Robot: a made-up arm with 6 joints. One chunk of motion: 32 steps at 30 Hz.
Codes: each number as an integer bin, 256 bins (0 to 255) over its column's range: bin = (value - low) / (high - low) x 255, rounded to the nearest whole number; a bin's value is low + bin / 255 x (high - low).
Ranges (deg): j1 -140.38..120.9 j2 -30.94..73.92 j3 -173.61..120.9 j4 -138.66..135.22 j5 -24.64..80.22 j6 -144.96..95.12
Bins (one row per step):
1: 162 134 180 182 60 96
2: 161 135 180 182 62 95
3: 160 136 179 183 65 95
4: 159 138 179 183 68 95
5: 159 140 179 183 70 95
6: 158 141 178 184 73 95
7: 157 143 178 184 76 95
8: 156 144 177 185 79 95
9: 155 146 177 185 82 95
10: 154 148 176 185 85 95
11: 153 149 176 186 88 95
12: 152 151 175 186 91 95
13: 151 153 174 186 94 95
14: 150 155 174 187 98 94
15: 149 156 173 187 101 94
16: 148 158 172 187 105 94
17: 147 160 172 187 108 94
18: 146 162 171 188 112 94
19: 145 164 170 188 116 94
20: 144 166 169 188 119 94
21: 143 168 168 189 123 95
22: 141 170 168 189 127 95
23: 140 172 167 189 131 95
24: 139 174 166 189 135 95
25: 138 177 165 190 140 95
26: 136 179 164 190 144 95
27: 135 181 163 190 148 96
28: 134 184 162 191 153 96
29: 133 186 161 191 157 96
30: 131 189 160 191 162 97
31: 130 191 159 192 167 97
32: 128 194 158 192 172 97
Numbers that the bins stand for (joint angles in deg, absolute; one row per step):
1: 25.61 24.16 34.28 56.82 0.03 -54.58
2: 24.59 24.57 34.28 56.82 0.86 -55.52
3: 23.56 24.99 33.12 57.89 2.09 -55.52
4: 22.54 25.81 33.12 57.89 3.32 -55.52
5: 22.54 26.63 33.12 57.89 4.15 -55.52
6: 21.51 27.04 31.97 58.96 5.38 -55.52
7: 20.49 27.86 31.97 58.96 6.61 -55.52
8: 19.46 28.28 30.81 60.04 7.85 -55.52
9: 18.44 29.10 30.81 60.04 9.08 -55.52
10: 17.41 29.92 29.66 60.04 10.31 -55.52
11: 16.39 30.33 29.66 61.11 11.55 -55.52
12: 15.36 31.15 28.50 61.11 12.78 -55.52
13: 14.34 31.98 27.35 61.11 14.01 -55.52
14: 13.31 32.80 27.35 62.19 15.66 -56.46
15: 12.29 33.21 26.19 62.19 16.89 -56.46
16: 11.26 34.03 25.04 62.19 18.54 -56.46
17: 10.24 34.85 25.04 62.19 19.77 -56.46
18: 9.22 35.68 23.88 63.26 21.42 -56.46
19: 8.19 36.50 22.73 63.26 23.06 -56.46
20: 7.17 37.32 21.58 63.26 24.29 -56.46
21: 6.14 38.14 20.42 64.33 25.94 -55.52
22: 4.09 38.97 20.42 64.33 27.58 -55.52
23: 3.07 39.79 19.27 64.33 29.23 -55.52
24: 2.04 40.61 18.11 64.33 30.87 -55.52
25: 1.02 41.85 16.96 65.41 32.93 -55.52
26: -1.03 42.67 15.80 65.41 34.58 -55.52
27: -2.06 43.49 14.65 65.41 36.22 -54.58
28: -3.08 44.72 13.49 66.48 38.28 -54.58
29: -4.10 45.55 12.34 66.48 39.92 -54.58
30: -6.15 46.78 11.18 66.48 41.98 -53.64
31: -7.18 47.60 10.03 67.56 44.03 -53.64
32: -9.23 48.84 8.87 67.56 46.09 -53.64

